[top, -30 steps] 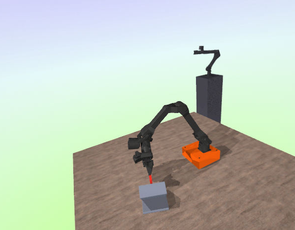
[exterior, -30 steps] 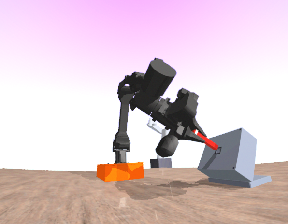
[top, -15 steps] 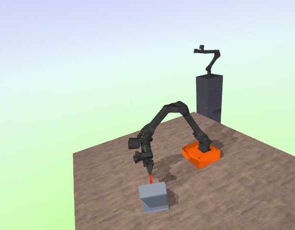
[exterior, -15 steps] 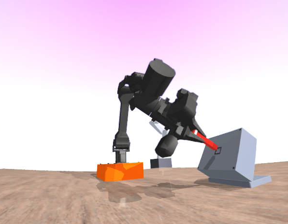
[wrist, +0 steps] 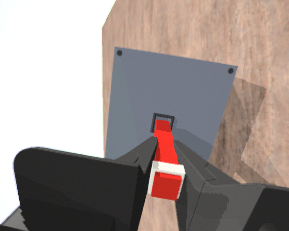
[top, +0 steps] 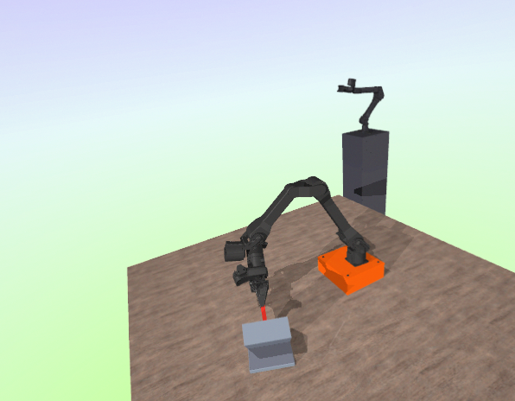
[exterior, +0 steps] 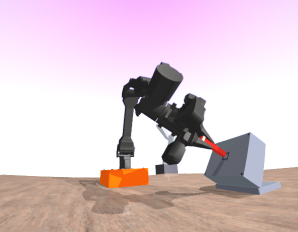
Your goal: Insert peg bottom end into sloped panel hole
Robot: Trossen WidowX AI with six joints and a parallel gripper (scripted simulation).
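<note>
Now: gripper tip 1 cm short of the sloped grey panel, 6 cm to the right of it and 4 cm above it. Also, from my gripper tip: red square peg (1 cm behind, 1 cm to the right, 1 cm above).
</note>
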